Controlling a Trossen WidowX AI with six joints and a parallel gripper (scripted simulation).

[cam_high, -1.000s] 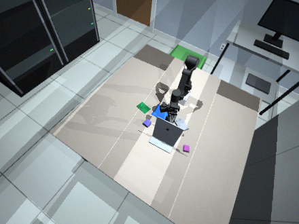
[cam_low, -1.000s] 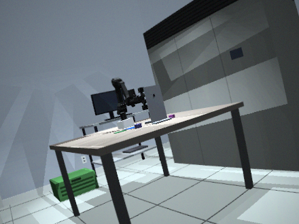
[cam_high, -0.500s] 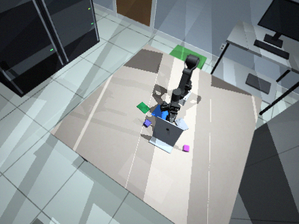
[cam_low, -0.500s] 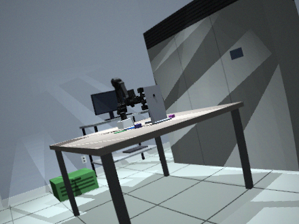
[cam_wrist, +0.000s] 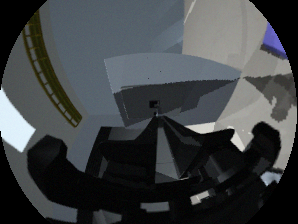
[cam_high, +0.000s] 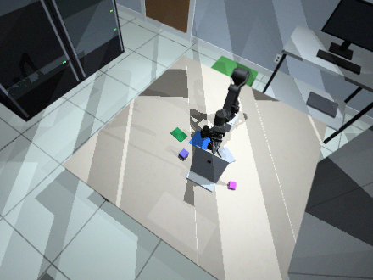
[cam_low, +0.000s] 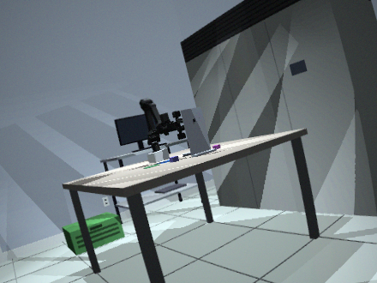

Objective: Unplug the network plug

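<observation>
Now: the blue square 14 cm behind my gripper tip, 16 cm to the right of it and 21 cm below it. The rest, counted from my gripper tip: grey panel (5 cm ahead, 2 cm to the left, 8 cm below); then pale flat plate (17 cm behind, 3 cm to the left, 21 cm below); then pale plug (right at my gripper tip).
</observation>
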